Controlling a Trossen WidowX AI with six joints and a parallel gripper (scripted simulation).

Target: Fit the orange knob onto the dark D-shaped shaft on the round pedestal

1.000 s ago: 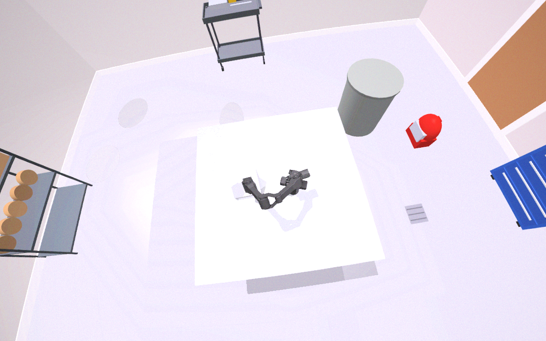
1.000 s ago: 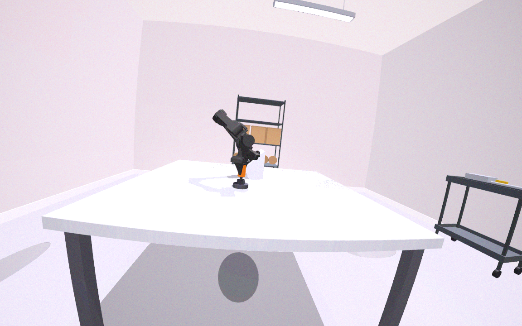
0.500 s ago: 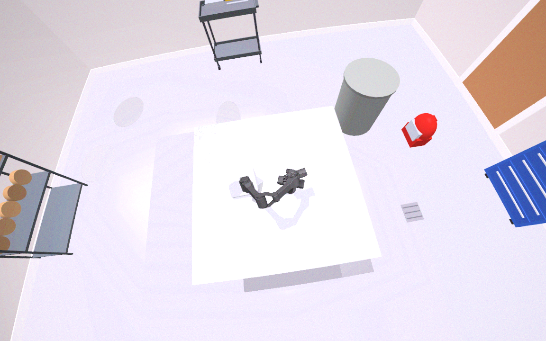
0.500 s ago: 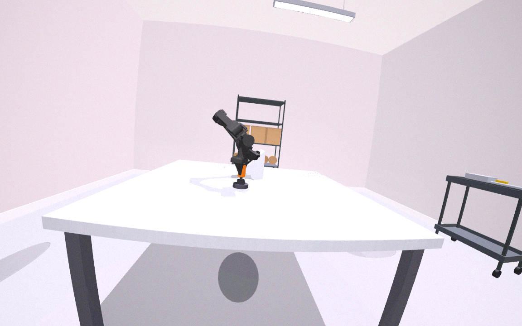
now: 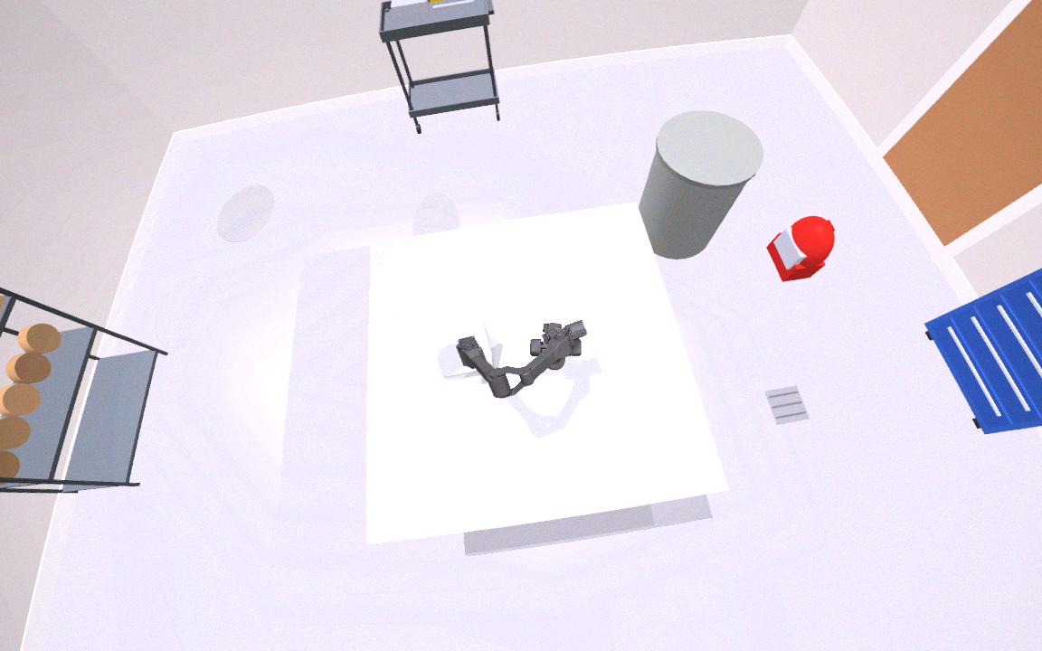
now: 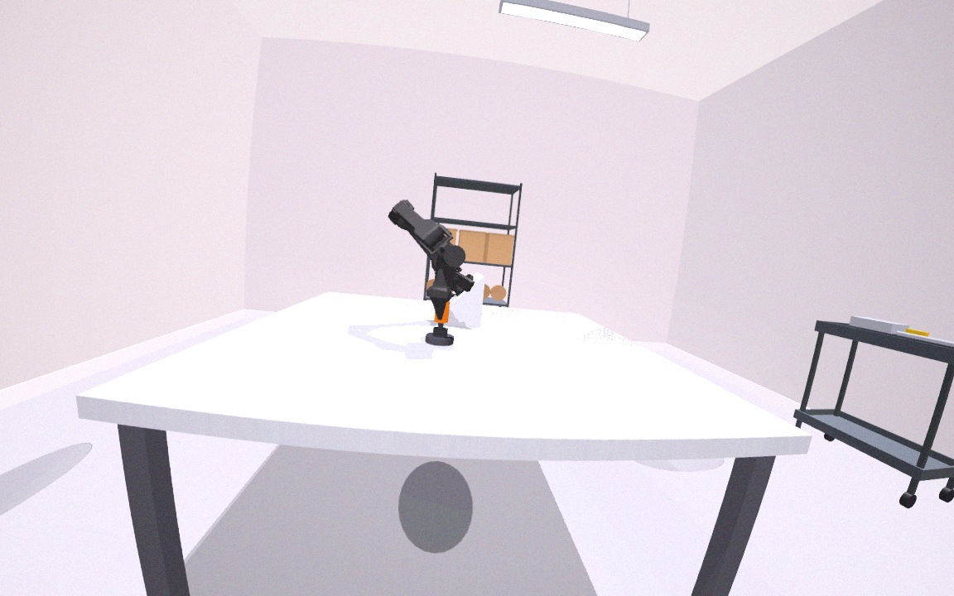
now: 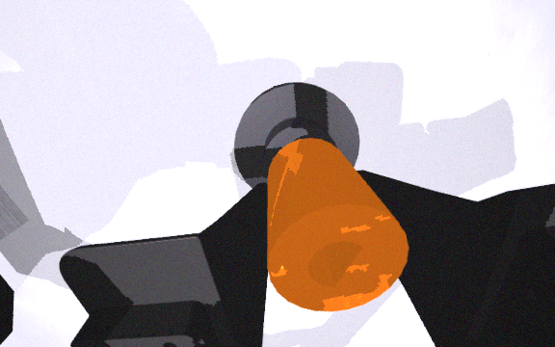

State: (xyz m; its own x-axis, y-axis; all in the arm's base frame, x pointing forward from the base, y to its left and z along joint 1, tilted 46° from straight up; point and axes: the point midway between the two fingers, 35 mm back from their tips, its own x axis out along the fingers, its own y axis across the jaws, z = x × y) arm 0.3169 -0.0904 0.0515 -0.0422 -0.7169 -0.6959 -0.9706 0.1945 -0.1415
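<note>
The orange knob is 20 mm above my gripper tip. The rest, counted from my gripper tip: dark round pedestal: 40 mm below.
</note>
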